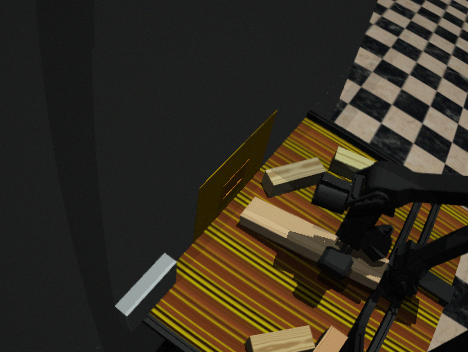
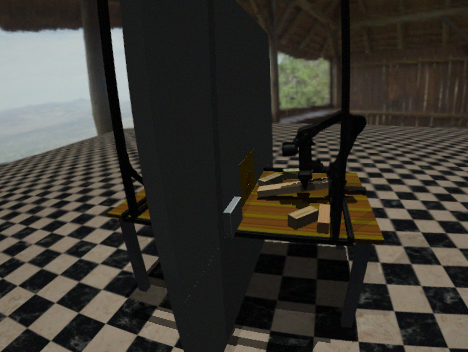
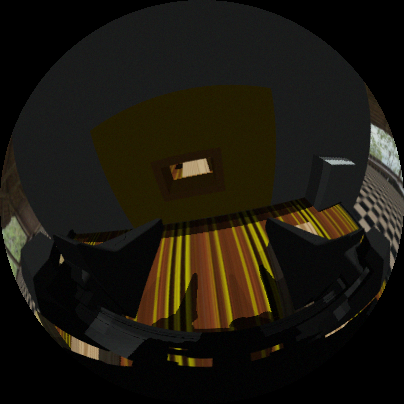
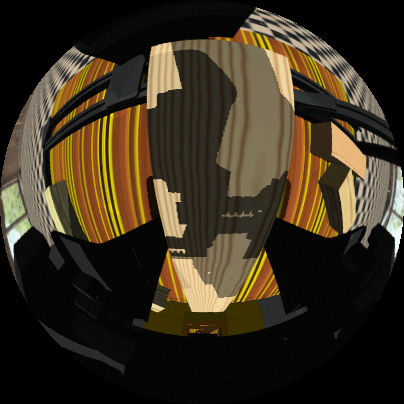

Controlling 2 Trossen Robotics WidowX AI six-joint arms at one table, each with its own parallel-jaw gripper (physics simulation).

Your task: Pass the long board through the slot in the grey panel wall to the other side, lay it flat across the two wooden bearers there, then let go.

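Places are measured from the left arm's base along level axes (x right, y ahead, z up), in millimetres.
Pixels of known places: left gripper, fingertip midpoint: (image 3: 215,224); right gripper, fingertip midpoint: (image 2: 305,187) (image 4: 215,217); right arm's base at its link origin: (image 1: 392,288).
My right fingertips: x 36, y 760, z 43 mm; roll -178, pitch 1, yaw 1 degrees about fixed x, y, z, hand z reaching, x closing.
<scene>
Behind a point stands the place of what it marks.
The long pale board (image 1: 281,220) @(x 34, y 614, z 40 mm) (image 2: 279,188) @(x 68, y 641, z 43 mm) (image 4: 222,124) @(x 33, y 817, z 77 mm) lies lengthwise toward the yellow panel (image 1: 215,195) @(x 108, y 483, z 94 mm) (image 2: 246,172) @(x 56, y 481, z 112 mm) (image 3: 124,150) @(x -47, y 431, z 129 mm) (image 4: 165,320) @(x -52, y 484, z 43 mm) in the dark grey wall (image 1: 163,105) @(x 276, y 483, z 460 mm) (image 2: 198,122) @(x 544, y 482, z 422 mm). Its front end stops a little short of the slot (image 1: 232,182) @(x 22, y 474, z 44 mm) (image 3: 190,171) (image 4: 203,326) @(x 34, y 464, z 44 mm). My right gripper (image 1: 355,253) (image 2: 305,183) @(x 36, y 760, z 43 mm) (image 4: 215,217) @(x 36, y 760, z 43 mm) is shut on the board near its rear end. My left gripper (image 3: 215,224) @(x 58, y 329, z 67 mm) is open and empty on the other side, facing the slot; the board's end shows through it. Wood pieces (image 3: 84,348) (image 3: 307,227) @(x 178, y 332, z 19 mm) peek out by its fingers.
Loose wooden blocks lie on the striped table (image 1: 225,279) @(x 199, y 589, z -19 mm) around the board: two at the back (image 1: 295,174) @(x -106, y 573, z 31 mm) (image 1: 353,158) @(x -262, y 669, z 28 mm) and two at the front edge (image 1: 281,339) @(x 260, y 757, z 28 mm) (image 1: 332,339) @(x 200, y 845, z 25 mm). A light grey block (image 1: 145,284) @(x 344, y 497, z 81 mm) (image 2: 232,206) @(x 360, y 502, z 81 mm) (image 3: 331,180) @(x 287, y 383, z 48 mm) juts from the wall.
</scene>
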